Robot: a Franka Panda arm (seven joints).
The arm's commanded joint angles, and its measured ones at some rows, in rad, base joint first. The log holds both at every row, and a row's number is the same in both.
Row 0, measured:
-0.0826 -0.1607 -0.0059 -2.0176 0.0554 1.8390 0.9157
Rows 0 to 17, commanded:
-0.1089 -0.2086 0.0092 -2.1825 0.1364 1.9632 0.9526
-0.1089 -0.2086 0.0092 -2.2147 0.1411 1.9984 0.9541
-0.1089 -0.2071 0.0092 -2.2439 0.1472 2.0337 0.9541
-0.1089 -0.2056 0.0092 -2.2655 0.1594 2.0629 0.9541
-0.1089 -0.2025 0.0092 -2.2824 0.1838 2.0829 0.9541
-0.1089 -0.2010 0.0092 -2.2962 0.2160 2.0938 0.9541
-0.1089 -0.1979 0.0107 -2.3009 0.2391 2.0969 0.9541
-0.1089 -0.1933 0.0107 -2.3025 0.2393 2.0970 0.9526
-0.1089 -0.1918 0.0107 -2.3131 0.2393 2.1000 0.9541
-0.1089 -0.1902 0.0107 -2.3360 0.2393 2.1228 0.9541
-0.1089 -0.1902 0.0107 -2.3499 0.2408 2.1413 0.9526
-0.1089 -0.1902 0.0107 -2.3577 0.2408 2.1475 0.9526
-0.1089 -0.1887 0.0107 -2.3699 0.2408 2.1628 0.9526
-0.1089 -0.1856 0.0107 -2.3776 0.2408 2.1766 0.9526
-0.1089 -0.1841 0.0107 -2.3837 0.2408 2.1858 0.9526
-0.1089 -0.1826 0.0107 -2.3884 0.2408 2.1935 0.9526
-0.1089 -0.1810 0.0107 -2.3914 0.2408 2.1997 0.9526
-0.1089 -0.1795 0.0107 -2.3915 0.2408 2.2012 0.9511
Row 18, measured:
-0.0970 -0.1741 -0.0053 -2.3632 0.2263 2.1648 0.9369
